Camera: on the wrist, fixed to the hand. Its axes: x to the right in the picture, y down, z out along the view.
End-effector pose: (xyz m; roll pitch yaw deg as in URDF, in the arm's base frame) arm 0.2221 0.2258 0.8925 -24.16 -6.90 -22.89
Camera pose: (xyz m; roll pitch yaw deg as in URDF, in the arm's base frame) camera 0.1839 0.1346 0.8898 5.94 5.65 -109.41
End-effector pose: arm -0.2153 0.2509 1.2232 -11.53 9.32 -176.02
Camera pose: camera -0.2179 0.3468 1.1993 -10.18 18.86 93.72
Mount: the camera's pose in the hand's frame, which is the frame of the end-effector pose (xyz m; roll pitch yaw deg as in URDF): -0.0001 -0.0891 -0.0429 0.33 30.16 -86.81
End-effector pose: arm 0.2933 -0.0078 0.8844 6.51 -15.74 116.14
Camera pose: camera 0.3621 0.0418 0.8336 19.88 34.17 40.72
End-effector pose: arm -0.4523 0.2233 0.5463 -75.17 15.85 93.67
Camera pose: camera -0.3895 0.2478 0.6186 -25.45 -41.76 22.36
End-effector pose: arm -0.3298 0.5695 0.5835 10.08 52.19 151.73
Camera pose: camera -0.2515 0.6185 0.5481 -60.00 25.71 29.49
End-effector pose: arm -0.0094 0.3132 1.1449 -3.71 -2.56 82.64
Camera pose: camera 0.0817 0.3030 1.1079 2.95 26.29 -3.01
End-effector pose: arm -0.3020 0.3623 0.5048 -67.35 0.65 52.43
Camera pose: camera -0.2430 0.3178 0.5705 -4.17 -37.06 -33.62
